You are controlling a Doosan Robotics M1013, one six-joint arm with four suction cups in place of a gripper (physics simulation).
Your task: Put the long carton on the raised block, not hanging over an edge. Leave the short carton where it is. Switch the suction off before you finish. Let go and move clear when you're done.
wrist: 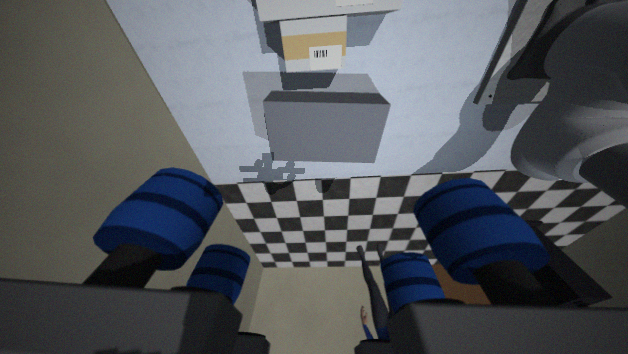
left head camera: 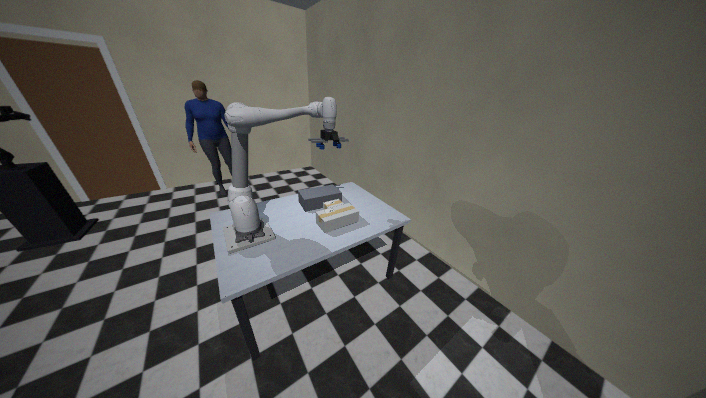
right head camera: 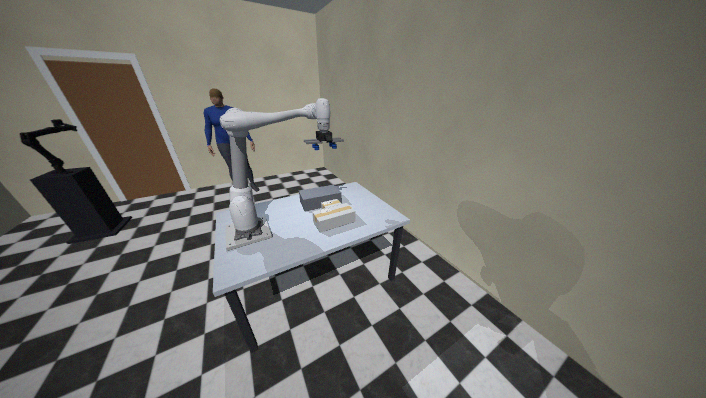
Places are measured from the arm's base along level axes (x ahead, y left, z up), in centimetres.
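Pixels of known places: end effector, tool point: [wrist: 316, 235] [left head camera: 328, 147] [right head camera: 324, 147]; arm's base, origin of the base link: [wrist: 559, 43] [left head camera: 249, 232] [right head camera: 248, 230].
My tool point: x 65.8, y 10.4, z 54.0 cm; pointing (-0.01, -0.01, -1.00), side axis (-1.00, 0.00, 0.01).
Observation:
Ahead of a thing's pixels: the offset from my tool point to its top centre. Level surfaces: height alone.
The long carton {dx -1.3, dy -21.6, dz -46.2 cm} [left head camera: 338, 218] [right head camera: 335, 217] [wrist: 325, 6], white with a tan tape band, rests on the table, nearest the head cameras; part of it shows at the top of the wrist view. The short carton {dx +1.2, dy -8.2, dz -46.2 cm} [left head camera: 332, 204] [right head camera: 330, 204] [wrist: 314, 44], with tan tape and a barcode label, sits between it and the raised block. The raised block {dx -2.5, dy +14.5, dz -44.6 cm} [left head camera: 320, 198] [right head camera: 320, 198] [wrist: 327, 131] is a plain grey box with a bare top. My gripper [left head camera: 329, 145] [right head camera: 325, 146] [wrist: 315, 235], four blue suction cups, hangs high above the far side of the table, open, holding nothing.
The arm's base plate [left head camera: 270, 236] [right head camera: 267, 235] is on the left part of the white table {dz -56.6 cm} [left head camera: 300, 260] [right head camera: 295, 255]. A wall runs along the right. A person [left head camera: 206, 120] [right head camera: 216, 122] stands behind the table. A black pedestal [left head camera: 40, 200] [right head camera: 80, 200] stands at the left.

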